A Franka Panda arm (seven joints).
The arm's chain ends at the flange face. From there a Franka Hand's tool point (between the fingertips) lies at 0.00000 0.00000 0.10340 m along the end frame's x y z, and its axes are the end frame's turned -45 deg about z.
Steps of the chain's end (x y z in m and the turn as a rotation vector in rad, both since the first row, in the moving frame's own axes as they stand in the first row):
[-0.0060 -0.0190 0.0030 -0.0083 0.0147 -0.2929]
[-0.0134 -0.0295 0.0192 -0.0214 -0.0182 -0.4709]
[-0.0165 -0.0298 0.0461 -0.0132 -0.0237 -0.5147]
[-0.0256 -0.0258 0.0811 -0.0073 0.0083 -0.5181]
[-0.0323 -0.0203 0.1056 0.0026 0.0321 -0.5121]
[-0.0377 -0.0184 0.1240 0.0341 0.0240 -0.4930]
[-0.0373 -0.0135 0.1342 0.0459 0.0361 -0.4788]
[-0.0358 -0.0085 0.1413 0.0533 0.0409 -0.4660]
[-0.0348 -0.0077 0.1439 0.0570 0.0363 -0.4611]
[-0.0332 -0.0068 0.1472 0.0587 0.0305 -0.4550]
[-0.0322 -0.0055 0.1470 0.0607 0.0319 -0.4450]
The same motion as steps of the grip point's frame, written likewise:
[0.0099 -0.0161 0.0030 -0.0163 0.0045 -0.2929]
[0.0086 -0.0294 0.0192 -0.0023 -0.0280 -0.4709]
[0.0066 -0.0328 0.0461 0.0074 -0.0261 -0.5147]
[0.0005 -0.0353 0.0811 -0.0110 0.0007 -0.5181]
[-0.0055 -0.0358 0.1055 -0.0209 0.0245 -0.5121]
[-0.0097 -0.0414 0.1239 0.0071 0.0411 -0.4930]
[-0.0112 -0.0380 0.1340 0.0069 0.0580 -0.4788]
[-0.0129 -0.0338 0.1411 0.0088 0.0666 -0.4660]
[-0.0129 -0.0331 0.1437 0.0146 0.0660 -0.4611]
[-0.0128 -0.0317 0.1470 0.0199 0.0631 -0.4550]
[-0.0128 -0.0302 0.1468 0.0204 0.0655 -0.4450]

